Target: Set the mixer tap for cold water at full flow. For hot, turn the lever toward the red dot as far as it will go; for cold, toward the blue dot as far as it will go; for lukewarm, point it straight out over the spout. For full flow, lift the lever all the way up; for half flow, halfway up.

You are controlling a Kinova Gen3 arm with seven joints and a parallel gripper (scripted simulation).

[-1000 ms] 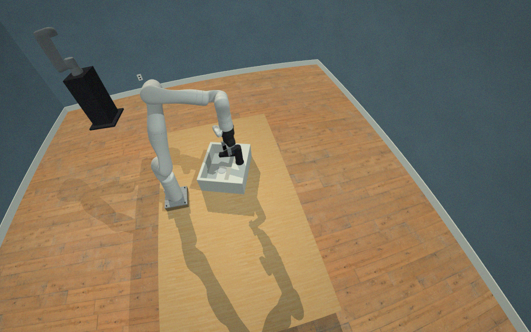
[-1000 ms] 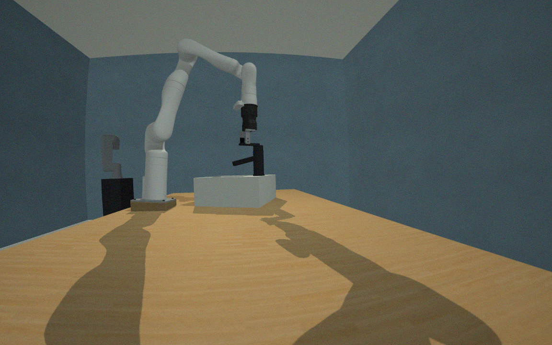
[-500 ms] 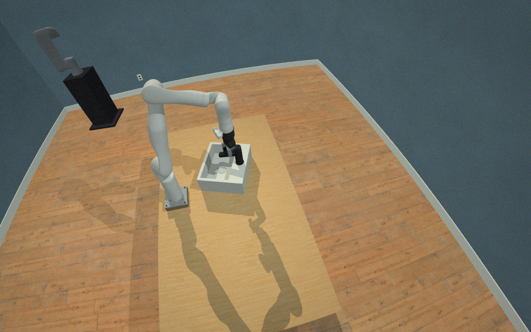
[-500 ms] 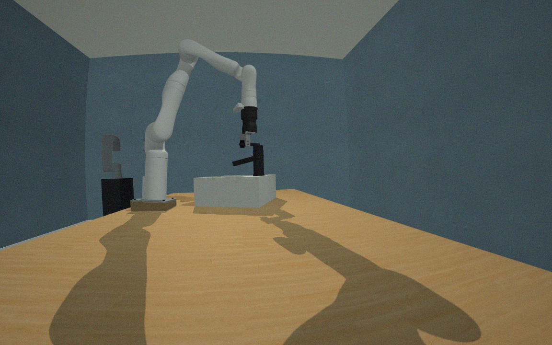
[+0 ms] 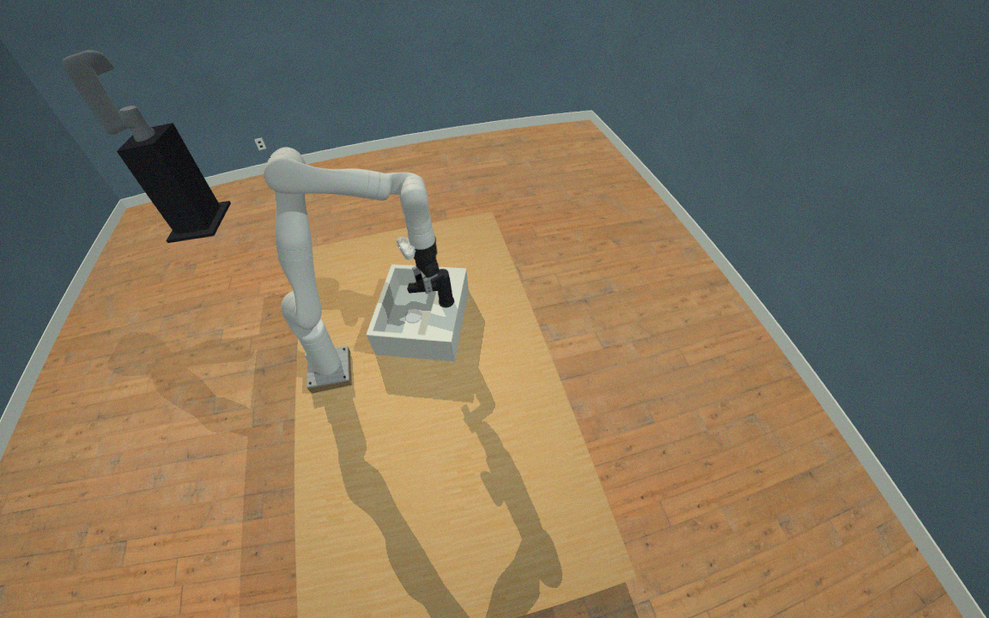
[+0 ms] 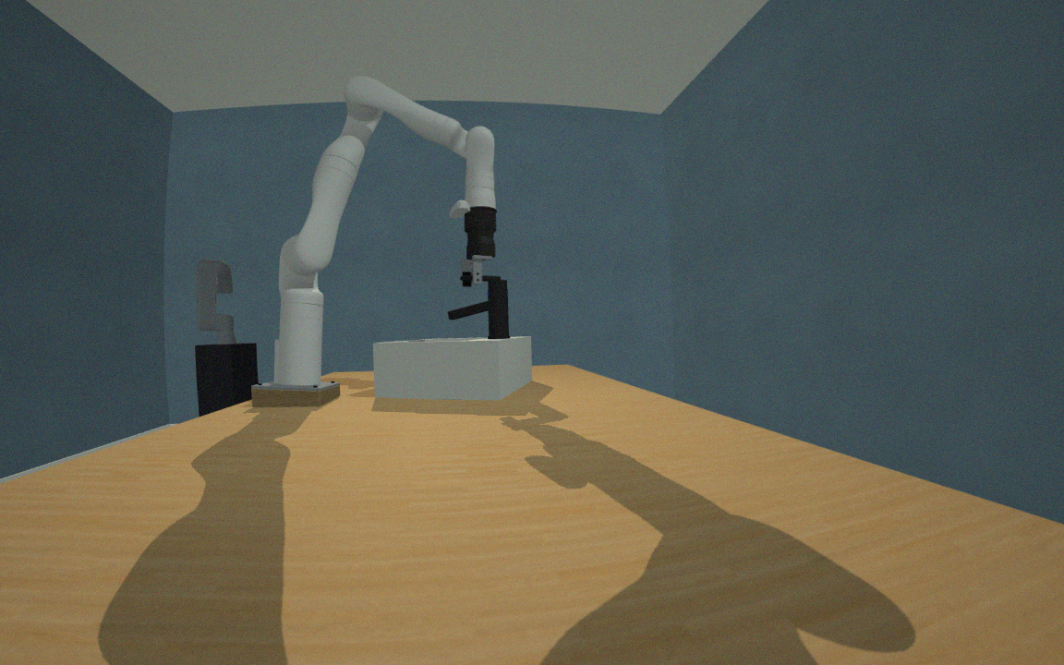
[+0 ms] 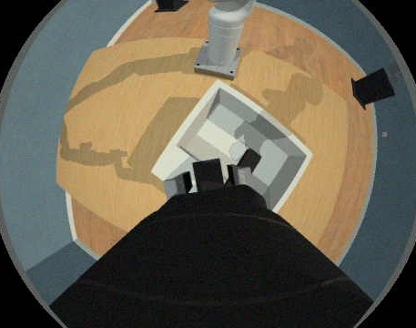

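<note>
The lever is 2 cm ahead of my hand and 1 cm to the left of it. The rest, counted from my hand: white basin: 6 cm behind, 6 cm to the left, 23 cm below.
</note>
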